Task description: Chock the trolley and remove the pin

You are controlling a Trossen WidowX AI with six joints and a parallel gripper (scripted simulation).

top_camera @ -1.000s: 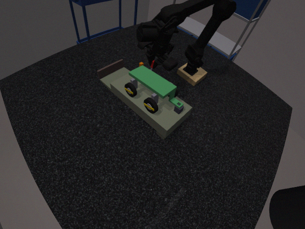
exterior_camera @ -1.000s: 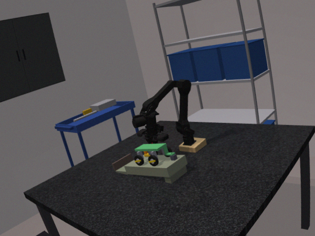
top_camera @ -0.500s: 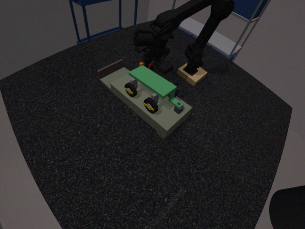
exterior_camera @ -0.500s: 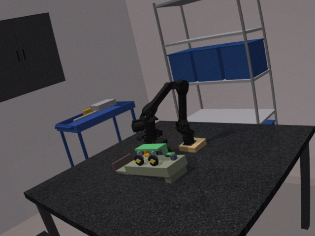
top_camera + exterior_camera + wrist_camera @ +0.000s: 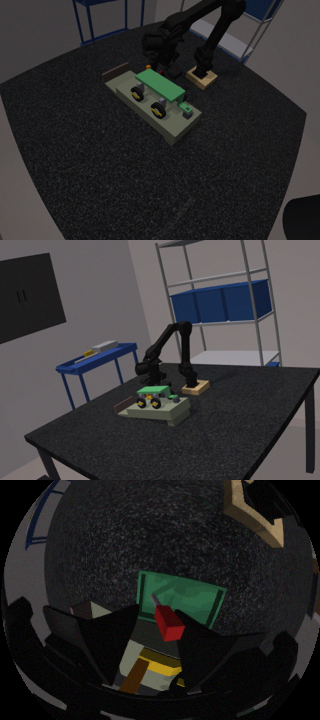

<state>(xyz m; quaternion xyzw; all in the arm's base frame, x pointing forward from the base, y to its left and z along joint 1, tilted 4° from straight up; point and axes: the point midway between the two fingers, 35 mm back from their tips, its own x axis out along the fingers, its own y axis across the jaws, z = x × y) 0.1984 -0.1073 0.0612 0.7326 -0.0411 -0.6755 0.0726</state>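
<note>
Right now my gripper tip is 6 cm above the green tray and 2 cm to the right of it. Also, from my gripper tip: red-headed stop pin right at my gripper tip; trolley 13 cm ahead, 12 cm to the left, 7 cm above; yellow chock 6 cm ahead, 3 cm above, 2 cm to the left.
</note>
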